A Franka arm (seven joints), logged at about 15 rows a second.
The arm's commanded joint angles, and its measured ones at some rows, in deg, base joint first. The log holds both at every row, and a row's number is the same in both.
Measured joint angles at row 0:
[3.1 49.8 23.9 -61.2 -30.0 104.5 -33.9]
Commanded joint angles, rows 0 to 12:
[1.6 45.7 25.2 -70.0 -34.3 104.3 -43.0]
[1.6 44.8 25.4 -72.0 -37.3 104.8 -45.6]
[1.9 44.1 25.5 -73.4 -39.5 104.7 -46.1]
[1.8 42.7 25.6 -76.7 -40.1 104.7 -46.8]
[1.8 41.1 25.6 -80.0 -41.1 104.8 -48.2]
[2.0 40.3 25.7 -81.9 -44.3 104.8 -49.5]
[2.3 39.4 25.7 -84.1 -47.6 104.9 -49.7]
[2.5 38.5 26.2 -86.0 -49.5 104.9 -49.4]
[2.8 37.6 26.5 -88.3 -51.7 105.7 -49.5]
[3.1 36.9 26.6 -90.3 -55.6 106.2 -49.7]
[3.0 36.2 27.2 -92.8 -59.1 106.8 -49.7]
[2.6 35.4 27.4 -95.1 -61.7 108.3 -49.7]
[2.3 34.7 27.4 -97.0 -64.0 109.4 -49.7]
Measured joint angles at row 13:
[3.4 38.8 27.3 -89.7 -59.5 106.0 -49.2]
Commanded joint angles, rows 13 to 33:
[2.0 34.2 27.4 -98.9 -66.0 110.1 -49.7]
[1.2 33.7 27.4 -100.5 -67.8 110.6 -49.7]
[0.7 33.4 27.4 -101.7 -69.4 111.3 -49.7]
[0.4 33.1 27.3 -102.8 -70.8 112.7 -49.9]
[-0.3 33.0 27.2 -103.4 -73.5 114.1 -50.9]
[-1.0 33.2 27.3 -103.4 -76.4 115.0 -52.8]
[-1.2 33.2 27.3 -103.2 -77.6 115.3 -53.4]
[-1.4 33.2 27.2 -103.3 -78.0 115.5 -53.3]
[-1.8 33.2 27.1 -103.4 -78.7 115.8 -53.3]
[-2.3 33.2 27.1 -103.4 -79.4 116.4 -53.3]
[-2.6 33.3 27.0 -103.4 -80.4 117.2 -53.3]
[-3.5 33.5 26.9 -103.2 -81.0 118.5 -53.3]
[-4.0 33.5 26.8 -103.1 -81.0 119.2 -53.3]
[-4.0 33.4 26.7 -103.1 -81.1 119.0 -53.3]
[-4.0 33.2 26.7 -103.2 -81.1 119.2 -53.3]
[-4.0 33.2 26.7 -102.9 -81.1 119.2 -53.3]
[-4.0 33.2 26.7 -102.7 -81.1 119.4 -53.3]
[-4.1 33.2 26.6 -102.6 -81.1 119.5 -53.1]
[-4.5 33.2 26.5 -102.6 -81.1 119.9 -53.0]
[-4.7 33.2 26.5 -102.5 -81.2 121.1 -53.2]
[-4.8 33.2 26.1 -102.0 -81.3 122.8 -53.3]
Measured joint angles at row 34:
[-3.7 34.6 26.3 -100.8 -80.2 119.3 -52.9]
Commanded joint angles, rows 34 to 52:
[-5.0 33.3 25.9 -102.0 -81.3 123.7 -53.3]
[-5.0 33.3 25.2 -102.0 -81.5 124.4 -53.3]
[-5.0 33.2 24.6 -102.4 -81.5 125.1 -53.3]
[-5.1 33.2 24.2 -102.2 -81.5 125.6 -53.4]
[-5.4 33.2 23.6 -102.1 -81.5 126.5 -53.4]
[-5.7 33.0 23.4 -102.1 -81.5 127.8 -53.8]
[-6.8 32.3 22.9 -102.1 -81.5 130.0 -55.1]
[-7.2 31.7 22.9 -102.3 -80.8 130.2 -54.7]
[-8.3 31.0 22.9 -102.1 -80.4 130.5 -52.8]
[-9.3 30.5 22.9 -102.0 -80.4 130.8 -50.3]
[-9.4 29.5 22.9 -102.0 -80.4 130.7 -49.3]
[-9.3 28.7 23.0 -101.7 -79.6 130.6 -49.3]
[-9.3 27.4 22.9 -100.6 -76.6 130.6 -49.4]
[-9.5 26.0 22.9 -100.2 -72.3 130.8 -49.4]
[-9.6 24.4 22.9 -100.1 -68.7 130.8 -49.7]
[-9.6 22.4 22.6 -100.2 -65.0 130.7 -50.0]
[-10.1 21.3 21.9 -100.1 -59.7 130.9 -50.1]
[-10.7 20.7 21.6 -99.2 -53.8 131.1 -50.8]
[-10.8 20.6 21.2 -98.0 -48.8 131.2 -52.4]
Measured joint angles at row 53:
[-9.6 22.0 21.7 -98.5 -56.6 130.0 -50.6]
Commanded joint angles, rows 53 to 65:
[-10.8 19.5 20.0 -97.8 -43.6 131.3 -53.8]
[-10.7 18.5 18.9 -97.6 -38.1 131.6 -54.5]
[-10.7 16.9 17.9 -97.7 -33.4 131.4 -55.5]
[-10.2 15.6 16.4 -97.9 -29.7 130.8 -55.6]
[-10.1 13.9 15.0 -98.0 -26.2 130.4 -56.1]
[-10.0 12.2 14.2 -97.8 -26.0 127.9 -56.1]
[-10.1 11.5 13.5 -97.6 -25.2 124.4 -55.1]
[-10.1 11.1 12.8 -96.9 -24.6 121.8 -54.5]
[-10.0 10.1 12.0 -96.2 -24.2 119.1 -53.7]
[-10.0 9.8 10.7 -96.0 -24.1 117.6 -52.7]
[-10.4 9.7 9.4 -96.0 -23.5 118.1 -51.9]
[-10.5 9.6 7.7 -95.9 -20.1 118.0 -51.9]
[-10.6 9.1 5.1 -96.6 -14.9 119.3 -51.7]
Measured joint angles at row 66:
[-10.2 9.7 8.3 -96.2 -21.3 119.2 -52.5]
